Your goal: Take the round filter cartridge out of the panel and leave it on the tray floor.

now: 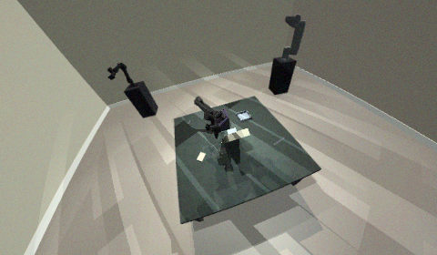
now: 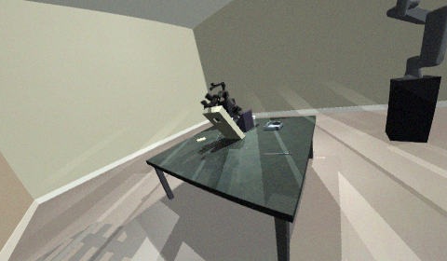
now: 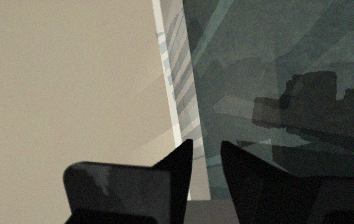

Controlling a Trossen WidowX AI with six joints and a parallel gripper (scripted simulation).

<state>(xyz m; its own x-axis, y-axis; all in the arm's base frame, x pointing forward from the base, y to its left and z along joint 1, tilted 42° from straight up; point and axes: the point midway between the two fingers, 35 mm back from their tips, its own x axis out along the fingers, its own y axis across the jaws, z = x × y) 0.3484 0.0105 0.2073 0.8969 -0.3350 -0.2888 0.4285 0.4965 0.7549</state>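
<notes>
Now: the round filter cartridge 20 mm behind my gripper tip, 170 mm to the left of it and 30 mm below it. From my gripper tip the other things lie so: small cream block: 20 mm behind, 200 mm to the right, 280 mm below; cream service panel: 70 mm behind, 170 mm to the left, 100 mm below; tray: 490 mm behind, 410 mm to the left, 270 mm below.
</notes>
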